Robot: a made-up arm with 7 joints.
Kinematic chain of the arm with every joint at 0, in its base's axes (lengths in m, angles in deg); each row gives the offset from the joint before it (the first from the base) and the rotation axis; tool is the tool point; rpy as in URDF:
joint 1: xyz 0 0 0 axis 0.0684 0.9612 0.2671
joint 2: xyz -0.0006 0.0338 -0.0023 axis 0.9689 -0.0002 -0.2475
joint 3: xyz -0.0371 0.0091 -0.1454 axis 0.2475 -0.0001 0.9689
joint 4: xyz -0.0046 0 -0.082 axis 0.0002 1 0
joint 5: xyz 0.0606 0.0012 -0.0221 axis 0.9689 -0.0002 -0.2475
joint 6: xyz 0.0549 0 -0.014 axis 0.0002 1 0
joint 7: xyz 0.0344 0 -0.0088 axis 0.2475 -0.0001 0.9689
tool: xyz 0 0 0 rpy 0 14.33 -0.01
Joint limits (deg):
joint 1: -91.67..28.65
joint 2: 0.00..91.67
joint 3: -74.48..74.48
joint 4: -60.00..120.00
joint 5: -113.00..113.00
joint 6: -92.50..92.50
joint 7: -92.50..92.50
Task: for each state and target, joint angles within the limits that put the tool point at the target. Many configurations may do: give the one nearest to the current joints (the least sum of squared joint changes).
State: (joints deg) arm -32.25 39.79 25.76 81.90 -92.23 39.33 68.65
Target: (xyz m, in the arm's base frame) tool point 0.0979 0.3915 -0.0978
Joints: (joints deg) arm -24.42 73.56 28.96 82.24 -92.16 33.91 68.65
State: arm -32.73 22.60 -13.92 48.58 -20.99 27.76 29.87
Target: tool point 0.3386 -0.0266 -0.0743
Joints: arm -68.46 12.07 -14.77 22.33 -21.98 22.99 29.87
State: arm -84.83 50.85 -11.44 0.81 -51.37 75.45 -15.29
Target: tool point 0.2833 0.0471 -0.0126
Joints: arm -71.78 39.81 -21.15 -11.60 -55.47 77.32 -15.29
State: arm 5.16 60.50 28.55 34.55 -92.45 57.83 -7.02
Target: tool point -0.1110 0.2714 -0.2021
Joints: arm 28.65 27.92 62.45 29.72 -95.31 72.19 -7.02
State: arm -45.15 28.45 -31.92 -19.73 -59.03 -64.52 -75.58
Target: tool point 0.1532 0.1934 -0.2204
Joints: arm -13.49 45.63 -27.29 19.23 -67.29 -60.19 -75.58
